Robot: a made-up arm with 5 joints. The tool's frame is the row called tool.
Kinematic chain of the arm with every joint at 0, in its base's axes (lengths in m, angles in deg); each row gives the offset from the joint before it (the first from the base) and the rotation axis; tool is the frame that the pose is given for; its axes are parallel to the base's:
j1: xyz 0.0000 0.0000 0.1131 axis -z
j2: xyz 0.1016 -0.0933 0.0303 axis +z
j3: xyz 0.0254 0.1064 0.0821 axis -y
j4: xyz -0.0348 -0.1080 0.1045 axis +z
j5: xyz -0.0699 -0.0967 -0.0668 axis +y
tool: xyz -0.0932 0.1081 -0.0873
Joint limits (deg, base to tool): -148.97..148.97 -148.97..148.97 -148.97..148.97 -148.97..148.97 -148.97..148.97
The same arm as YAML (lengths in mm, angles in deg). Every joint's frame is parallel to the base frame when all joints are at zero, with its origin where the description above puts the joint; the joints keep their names.
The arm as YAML. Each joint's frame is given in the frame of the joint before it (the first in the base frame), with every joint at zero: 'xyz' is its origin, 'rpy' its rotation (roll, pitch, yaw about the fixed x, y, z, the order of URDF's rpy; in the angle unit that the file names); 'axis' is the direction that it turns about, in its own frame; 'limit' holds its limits. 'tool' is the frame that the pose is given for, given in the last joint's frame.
units:
  length: mm
  angle: deg
joints:
  - name: j1
    type: revolute
    origin:
      xyz: [0.0, 0.0, 113.1]
      rpy: [0.0, 0.0, 0.0]
    axis: "-z"
    limit:
      lower: -148.97
      upper: 148.97
  - name: j2
    type: revolute
    origin:
      xyz: [101.6, -93.3, 30.3]
      rpy: [0.0, 0.0, 0.0]
    axis: "+z"
    limit:
      lower: -148.97
      upper: 148.97
  - name: j3
    type: revolute
    origin:
      xyz: [25.4, 106.4, 82.1]
      rpy: [0.0, 0.0, 0.0]
    axis: "-y"
    limit:
      lower: -148.97
      upper: 148.97
  - name: j4
    type: revolute
    origin:
      xyz: [-34.8, -108.0, 104.5]
      rpy: [0.0, 0.0, 0.0]
    axis: "+z"
    limit:
      lower: -148.97
      upper: 148.97
  - name: j5
    type: revolute
    origin:
      xyz: [-69.9, -96.7, -66.8]
      rpy: [0.0, 0.0, 0.0]
    axis: "+y"
    limit:
      lower: -148.97
      upper: 148.97
tool:
  origin:
    xyz: [-93.2, 108.1, -87.3]
    rpy: [0.0, 0.0, 0.0]

